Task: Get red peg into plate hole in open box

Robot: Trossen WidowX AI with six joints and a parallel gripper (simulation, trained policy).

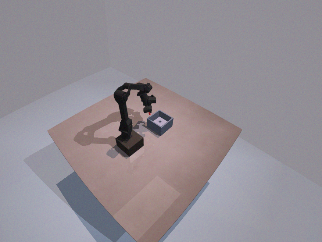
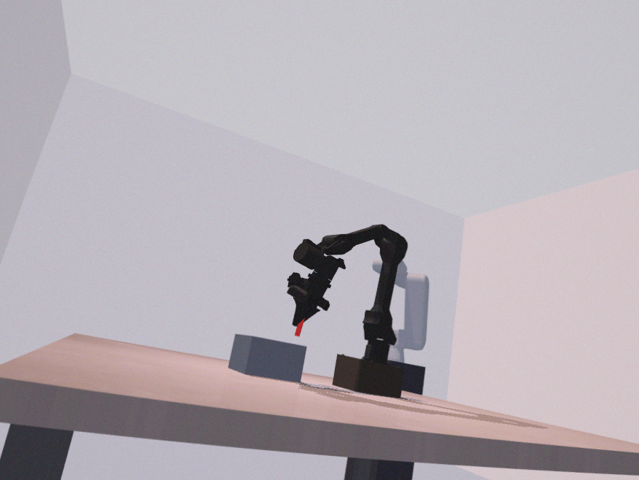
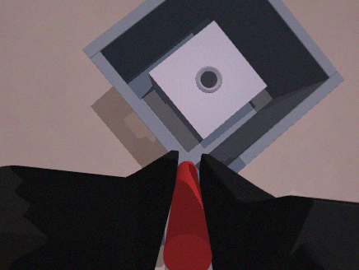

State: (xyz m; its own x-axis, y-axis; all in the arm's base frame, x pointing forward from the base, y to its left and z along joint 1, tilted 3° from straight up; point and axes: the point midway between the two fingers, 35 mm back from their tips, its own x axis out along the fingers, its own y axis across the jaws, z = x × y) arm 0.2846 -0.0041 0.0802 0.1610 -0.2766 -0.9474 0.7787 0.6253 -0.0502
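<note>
Now: gripper tip 10 mm to the right of the red peg, 10 mm below it and 10 mm past it. Also, from my gripper tip: blue-grey box (120 mm below, 70 mm to the right, 30 mm ahead); then plate (100 mm below, 70 mm to the right, 30 mm ahead).
</note>
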